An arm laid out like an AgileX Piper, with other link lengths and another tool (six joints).
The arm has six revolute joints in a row. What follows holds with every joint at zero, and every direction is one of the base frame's.
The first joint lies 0.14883 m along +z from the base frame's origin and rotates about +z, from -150 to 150 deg.
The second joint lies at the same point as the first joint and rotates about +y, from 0 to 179.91 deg.
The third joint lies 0.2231 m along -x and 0.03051 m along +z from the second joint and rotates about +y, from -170 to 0 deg.
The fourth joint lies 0.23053 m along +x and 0.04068 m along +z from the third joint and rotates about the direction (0.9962, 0, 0.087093), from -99.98 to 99.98 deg.
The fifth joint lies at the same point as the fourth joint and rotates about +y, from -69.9 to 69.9 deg.
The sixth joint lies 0.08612 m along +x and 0.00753 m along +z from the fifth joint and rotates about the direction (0.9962, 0, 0.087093), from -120 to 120 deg.
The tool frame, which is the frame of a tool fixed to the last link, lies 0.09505 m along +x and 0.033 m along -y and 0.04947 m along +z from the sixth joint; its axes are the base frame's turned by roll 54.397, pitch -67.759 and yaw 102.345 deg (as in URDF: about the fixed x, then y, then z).
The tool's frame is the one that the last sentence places.
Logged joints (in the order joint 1, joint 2, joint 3, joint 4, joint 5, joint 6), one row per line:
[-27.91 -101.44 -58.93 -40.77 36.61 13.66]
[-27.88 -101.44 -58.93 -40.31 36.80 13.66]
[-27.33 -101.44 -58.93 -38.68 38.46 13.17]
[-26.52 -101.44 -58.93 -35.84 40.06 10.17]
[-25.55 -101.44 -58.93 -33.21 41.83 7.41]
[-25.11 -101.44 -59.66 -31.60 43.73 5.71]
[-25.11 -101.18 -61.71 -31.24 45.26 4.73]
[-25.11 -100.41 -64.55 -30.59 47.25 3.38]
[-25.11 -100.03 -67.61 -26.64 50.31 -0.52]
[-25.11 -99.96 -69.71 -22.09 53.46 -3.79]
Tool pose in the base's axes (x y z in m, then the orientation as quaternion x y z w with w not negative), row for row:
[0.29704 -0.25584 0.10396 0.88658 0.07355 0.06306 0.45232]
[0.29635 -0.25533 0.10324 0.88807 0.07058 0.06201 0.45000]
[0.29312 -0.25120 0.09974 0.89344 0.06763 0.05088 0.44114]
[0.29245 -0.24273 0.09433 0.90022 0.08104 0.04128 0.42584]
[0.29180 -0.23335 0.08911 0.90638 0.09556 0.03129 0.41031]
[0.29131 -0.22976 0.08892 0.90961 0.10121 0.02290 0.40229]
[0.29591 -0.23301 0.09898 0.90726 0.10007 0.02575 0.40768]
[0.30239 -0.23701 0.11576 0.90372 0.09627 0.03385 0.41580]
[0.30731 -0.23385 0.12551 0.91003 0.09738 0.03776 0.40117]
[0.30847 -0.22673 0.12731 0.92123 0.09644 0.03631 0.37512]
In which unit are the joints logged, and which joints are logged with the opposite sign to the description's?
The joints are logged in degrees. Opposite sign: joint 2.
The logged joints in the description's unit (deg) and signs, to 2 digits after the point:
[-27.91 101.44 -58.93 -40.77 36.61 13.66]
[-27.88 101.44 -58.93 -40.31 36.80 13.66]
[-27.33 101.44 -58.93 -38.68 38.46 13.17]
[-26.52 101.44 -58.93 -35.84 40.06 10.17]
[-25.55 101.44 -58.93 -33.21 41.83 7.41]
[-25.11 101.44 -59.66 -31.60 43.73 5.71]
[-25.11 101.18 -61.71 -31.24 45.26 4.73]
[-25.11 100.41 -64.55 -30.59 47.25 3.38]
[-25.11 100.03 -67.61 -26.64 50.31 -0.52]
[-25.11 99.96 -69.71 -22.09 53.46 -3.79]

